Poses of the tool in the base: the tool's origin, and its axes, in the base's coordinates. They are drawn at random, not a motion.
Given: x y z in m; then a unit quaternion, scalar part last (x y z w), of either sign.
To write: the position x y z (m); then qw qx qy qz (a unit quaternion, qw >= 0). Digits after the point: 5 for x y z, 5 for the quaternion.
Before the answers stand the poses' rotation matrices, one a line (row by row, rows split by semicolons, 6 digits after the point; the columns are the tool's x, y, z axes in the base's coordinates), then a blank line. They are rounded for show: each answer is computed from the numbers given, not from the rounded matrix.
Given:
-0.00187 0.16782 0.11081 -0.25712 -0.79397 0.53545 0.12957
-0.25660 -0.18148 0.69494 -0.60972 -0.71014 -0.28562 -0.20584
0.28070 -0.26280 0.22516 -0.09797 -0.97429 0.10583 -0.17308
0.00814 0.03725 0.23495 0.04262 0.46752 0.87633 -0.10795
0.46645 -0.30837 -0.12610 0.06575 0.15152 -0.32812 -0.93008
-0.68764 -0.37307 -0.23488 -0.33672 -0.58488 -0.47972 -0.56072
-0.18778 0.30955 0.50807 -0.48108 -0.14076 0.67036 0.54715
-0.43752 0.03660 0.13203 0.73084 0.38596 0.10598 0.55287
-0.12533 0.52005 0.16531 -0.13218 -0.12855 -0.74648 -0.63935
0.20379 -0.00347 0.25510 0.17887 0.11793 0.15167 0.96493
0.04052 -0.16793 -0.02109 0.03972 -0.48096 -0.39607 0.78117
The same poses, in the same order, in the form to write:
-0.834201 0.269536 -0.481102; 0.547051 0.294361 -0.783637; -0.069601 -0.916898 -0.393006
-0.171748 0.748384 0.640643; 0.983551 0.093331 0.154650; 0.055946 0.656666 -0.752104
-0.920890 0.227537 0.316525; 0.154269 0.958404 -0.240133; -0.357998 -0.172306 -0.917686
-0.973061 0.229051 -0.026239; -0.149348 -0.539543 0.828606; 0.175636 0.810203 0.559217
0.738756 -0.590435 -0.325002; 0.630285 0.776027 0.022872; 0.238705 -0.221741 0.945437
-0.144428 -0.144095 0.978967; 0.931856 0.312979 0.183545; -0.332844 0.938766 0.089073
0.061615 -0.598137 -0.799022; 0.869003 -0.361631 0.337724; -0.490956 -0.715161 0.497501
0.679603 0.446969 0.581687; 0.681344 -0.090729 -0.726319; -0.271865 0.889937 -0.366199
-0.147518 -0.920543 0.361717; 0.988510 -0.149411 0.022901; 0.032963 0.360939 0.932007
0.926177 -0.250515 0.281848; 0.334892 0.890003 -0.309423; -0.173331 0.380969 0.908196
0.223611 0.580590 -0.782888; -0.657005 0.683101 0.318932; 0.719961 0.443045 0.534199

-0.00187 0.16782 0.11081 0.12957 -0.25712 -0.79397 0.53545
-0.25660 -0.18148 0.69494 0.20584 0.60972 0.71014 0.28562
0.28070 -0.26280 0.22516 0.17308 0.09797 0.97429 -0.10583
0.00814 0.03725 0.23495 0.10795 -0.04262 -0.46752 -0.87633
0.46645 -0.30837 -0.12610 0.93008 -0.06575 -0.15152 0.32812
-0.68764 -0.37307 -0.23488 0.56072 0.33672 0.58488 0.47972
-0.18778 0.30955 0.50807 0.54715 -0.48108 -0.14076 0.67036
-0.43752 0.03660 0.13203 0.55287 0.73084 0.38596 0.10598
-0.12533 0.52005 0.16531 0.63935 0.13218 0.12855 0.74648
0.20379 -0.00347 0.25510 0.96493 0.17887 0.11793 0.15167
0.04052 -0.16793 -0.02109 0.78117 0.03972 -0.48096 -0.39607

